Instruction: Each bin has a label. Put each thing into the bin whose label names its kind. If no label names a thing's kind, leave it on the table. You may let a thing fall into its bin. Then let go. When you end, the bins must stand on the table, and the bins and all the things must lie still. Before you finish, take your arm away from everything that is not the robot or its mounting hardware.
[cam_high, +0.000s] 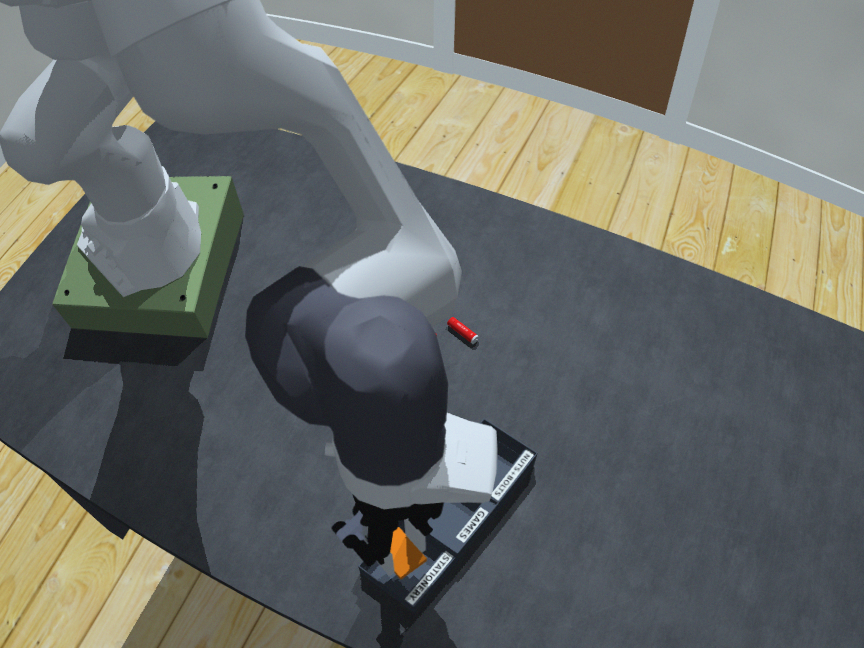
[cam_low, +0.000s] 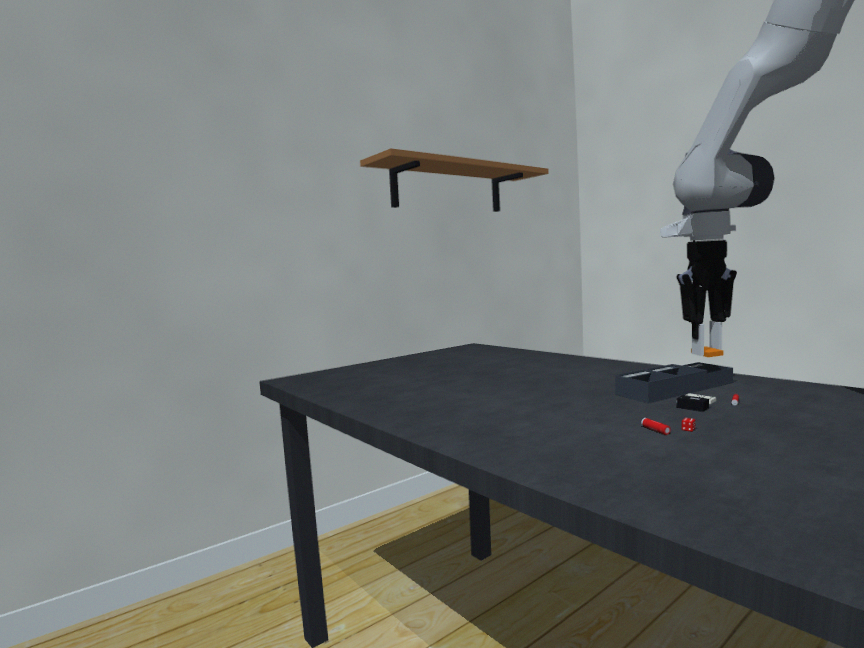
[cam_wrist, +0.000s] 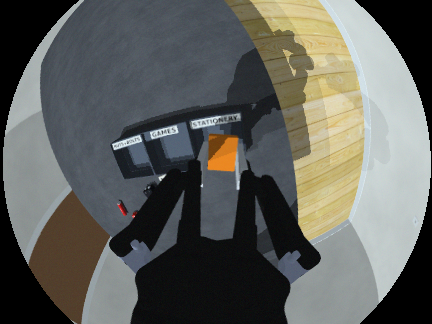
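Now: the white domino 60 mm behind my hand, 140 mm to the left of it and 90 mm below it. Round my hand: bin tray (20 mm ahead, 90 mm to the left, 80 mm below); black 9V battery (70 mm behind, 190 mm to the left, 90 mm below); orange block (30 mm below).
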